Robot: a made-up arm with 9 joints. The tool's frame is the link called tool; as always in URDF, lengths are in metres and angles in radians. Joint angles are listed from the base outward.
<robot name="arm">
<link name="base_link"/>
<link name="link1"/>
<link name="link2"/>
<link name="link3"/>
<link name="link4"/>
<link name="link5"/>
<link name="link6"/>
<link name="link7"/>
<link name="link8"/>
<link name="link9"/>
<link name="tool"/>
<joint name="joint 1" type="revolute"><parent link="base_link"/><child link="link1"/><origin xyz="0 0 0.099"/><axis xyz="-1 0 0"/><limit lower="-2.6" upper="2.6"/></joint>
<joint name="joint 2" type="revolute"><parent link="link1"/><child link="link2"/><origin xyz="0.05 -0.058 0.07"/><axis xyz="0 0 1"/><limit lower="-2.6" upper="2.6"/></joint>
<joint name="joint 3" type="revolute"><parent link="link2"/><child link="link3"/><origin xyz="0.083 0.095 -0.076"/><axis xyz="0 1 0"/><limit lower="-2.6" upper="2.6"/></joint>
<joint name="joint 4" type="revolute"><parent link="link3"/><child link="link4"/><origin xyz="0.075 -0.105 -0.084"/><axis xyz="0 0 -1"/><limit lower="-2.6" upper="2.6"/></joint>
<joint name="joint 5" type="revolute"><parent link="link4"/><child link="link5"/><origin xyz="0.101 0.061 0.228"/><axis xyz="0 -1 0"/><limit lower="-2.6" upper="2.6"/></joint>
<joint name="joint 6" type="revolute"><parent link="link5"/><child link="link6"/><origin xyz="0.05 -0.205 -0.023"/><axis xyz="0 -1 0"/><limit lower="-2.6" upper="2.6"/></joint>
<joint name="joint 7" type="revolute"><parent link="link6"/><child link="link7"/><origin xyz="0.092 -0.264 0.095"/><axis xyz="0 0 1"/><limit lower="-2.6" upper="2.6"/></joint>
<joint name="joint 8" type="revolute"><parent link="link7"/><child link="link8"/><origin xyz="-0.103 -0.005 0.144"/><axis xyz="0 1 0"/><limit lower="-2.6" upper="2.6"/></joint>
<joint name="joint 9" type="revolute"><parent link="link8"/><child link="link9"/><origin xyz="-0.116 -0.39 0.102"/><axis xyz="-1 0 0"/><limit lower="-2.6" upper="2.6"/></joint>
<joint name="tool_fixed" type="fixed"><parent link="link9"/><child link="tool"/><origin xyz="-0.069 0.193 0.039"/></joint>
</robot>
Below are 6 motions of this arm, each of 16 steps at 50 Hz.
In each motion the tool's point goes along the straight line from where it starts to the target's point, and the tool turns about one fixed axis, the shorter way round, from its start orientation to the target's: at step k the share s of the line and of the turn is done. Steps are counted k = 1, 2, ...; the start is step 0. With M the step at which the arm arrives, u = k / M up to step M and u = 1 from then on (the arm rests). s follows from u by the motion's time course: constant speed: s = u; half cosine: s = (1 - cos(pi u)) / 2; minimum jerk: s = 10 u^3 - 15 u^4 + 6 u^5.
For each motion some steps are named. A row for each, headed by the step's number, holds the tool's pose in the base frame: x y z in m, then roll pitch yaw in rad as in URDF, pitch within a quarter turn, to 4 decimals.
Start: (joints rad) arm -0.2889 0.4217 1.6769 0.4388 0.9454 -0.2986 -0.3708 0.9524 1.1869
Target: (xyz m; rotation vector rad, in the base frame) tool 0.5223 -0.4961 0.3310 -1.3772 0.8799 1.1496
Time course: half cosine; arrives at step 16
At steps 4, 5, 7, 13, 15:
4: 0.5972 -0.3837 0.3736 -3.0959 1.1546 -1.7171
5: 0.5906 -0.3936 0.3698 -3.0475 1.1982 -1.6374
7: 0.5747 -0.4174 0.3608 -2.8551 1.2930 -1.3714
13: 0.5297 -0.4850 0.3352 -1.5209 1.3298 0.1695
15: 0.5231 -0.4948 0.3315 -1.3880 1.2975 0.3326

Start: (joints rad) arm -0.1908 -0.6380 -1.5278 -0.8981 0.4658 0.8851 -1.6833 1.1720 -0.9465
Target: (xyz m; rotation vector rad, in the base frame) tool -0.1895 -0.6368 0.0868 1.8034 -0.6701 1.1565
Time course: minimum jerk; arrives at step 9
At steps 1, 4, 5, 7, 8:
1: -0.2663 -0.6029 0.1632 1.8274 -1.0509 0.0706
4: -0.2364 -0.6161 0.1334 1.9065 -1.0832 0.0603
5: -0.2203 -0.6232 0.1174 1.9514 -1.1003 0.0522
7: -0.1954 -0.6342 0.0927 2.0246 -1.1264 0.0356
8: -0.1904 -0.6364 0.0877 2.0401 -1.1316 0.0315

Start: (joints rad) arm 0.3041 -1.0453 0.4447 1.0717 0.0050 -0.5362 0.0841 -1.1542 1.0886
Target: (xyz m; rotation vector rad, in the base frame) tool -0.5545 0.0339 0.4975 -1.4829 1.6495 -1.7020
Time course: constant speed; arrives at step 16
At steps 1, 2, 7, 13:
1: -0.4971 0.0249 0.4545 -1.3581 -0.6288 -1.9387
2: -0.5009 0.0255 0.4573 -1.3900 -0.6154 -1.9413
7: -0.5200 0.0285 0.4717 -1.5463 -0.5497 -1.9611
13: -0.5430 0.0321 0.4889 -1.7285 -0.4755 -1.9988

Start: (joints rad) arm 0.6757 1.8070 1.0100 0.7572 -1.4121 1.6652 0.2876 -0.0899 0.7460
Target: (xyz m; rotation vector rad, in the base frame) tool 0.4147 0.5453 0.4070 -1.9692 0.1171 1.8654
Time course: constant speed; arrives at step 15
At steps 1, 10, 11, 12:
1: 0.4824 0.4356 0.4463 -1.7643 1.2021 0.9028
10: 0.4389 0.5061 0.4210 -1.6831 1.2824 1.0554
11: 0.4341 0.5140 0.4182 -1.6700 1.2910 1.0764
12: 0.4292 0.5218 0.4154 -1.6558 1.2996 1.0985

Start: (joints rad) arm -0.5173 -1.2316 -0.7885 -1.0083 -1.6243 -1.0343 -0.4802 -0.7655 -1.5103
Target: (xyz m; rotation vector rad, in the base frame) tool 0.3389 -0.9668 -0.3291 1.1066 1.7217 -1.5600
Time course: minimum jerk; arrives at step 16
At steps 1, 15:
1: 0.5140 -0.8894 0.3648 -0.3296 1.0746 -1.8109
15: 0.3393 -0.9666 -0.3276 -1.8796 0.9993 2.7579

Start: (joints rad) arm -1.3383 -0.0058 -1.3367 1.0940 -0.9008 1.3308 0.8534 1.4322 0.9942
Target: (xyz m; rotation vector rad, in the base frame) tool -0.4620 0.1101 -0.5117 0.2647 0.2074 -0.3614
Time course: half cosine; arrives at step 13
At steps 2, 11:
2: -0.5113 0.2419 -0.4532 0.4574 0.3636 -0.2238
11: -0.4650 0.1181 -0.5081 0.2396 0.2562 -0.3305

